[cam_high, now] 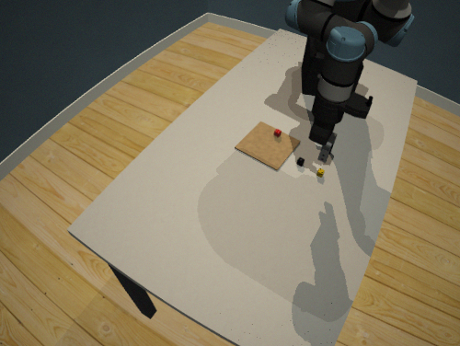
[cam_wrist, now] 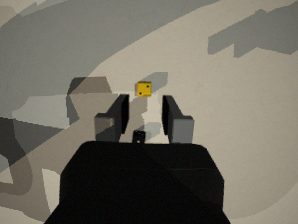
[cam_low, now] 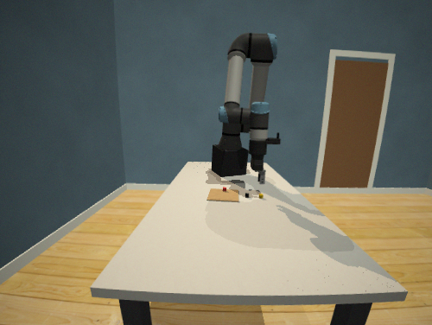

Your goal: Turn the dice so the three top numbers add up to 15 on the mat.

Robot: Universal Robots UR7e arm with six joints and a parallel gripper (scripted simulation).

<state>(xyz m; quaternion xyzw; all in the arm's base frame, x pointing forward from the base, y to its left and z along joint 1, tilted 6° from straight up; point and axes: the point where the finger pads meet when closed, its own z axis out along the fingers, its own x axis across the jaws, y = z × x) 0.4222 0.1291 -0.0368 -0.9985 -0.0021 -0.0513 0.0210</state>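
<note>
Now: hand 8 cm above the yellow die. Also, from my hand: black die (1 cm behind, 6 cm to the right, 8 cm below); red die (7 cm behind, 16 cm to the right, 8 cm below); brown mat (2 cm behind, 17 cm to the right, 9 cm below).
</note>
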